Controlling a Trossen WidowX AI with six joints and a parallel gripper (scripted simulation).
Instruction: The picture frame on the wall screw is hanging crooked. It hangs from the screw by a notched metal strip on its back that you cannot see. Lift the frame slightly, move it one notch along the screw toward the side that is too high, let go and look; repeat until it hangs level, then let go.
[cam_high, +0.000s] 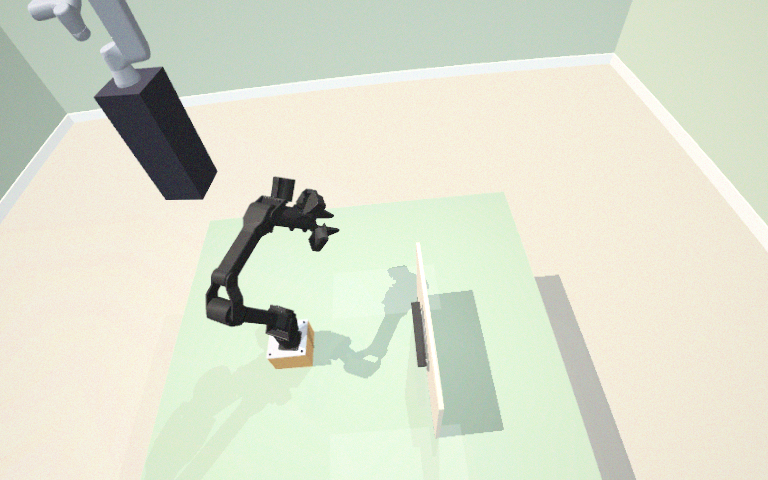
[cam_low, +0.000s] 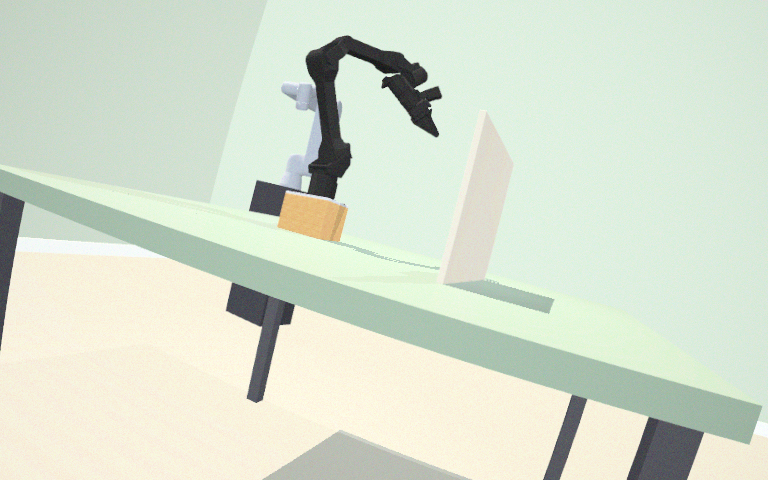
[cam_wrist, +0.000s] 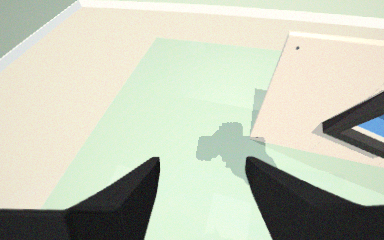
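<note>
My gripper tip is 26 cm to the left of the picture frame, 26 cm short of it and 19 cm above it. From my gripper tip the other things lie so: cream wall panel 27 cm to the right, 27 cm ahead, 20 cm below.
</note>
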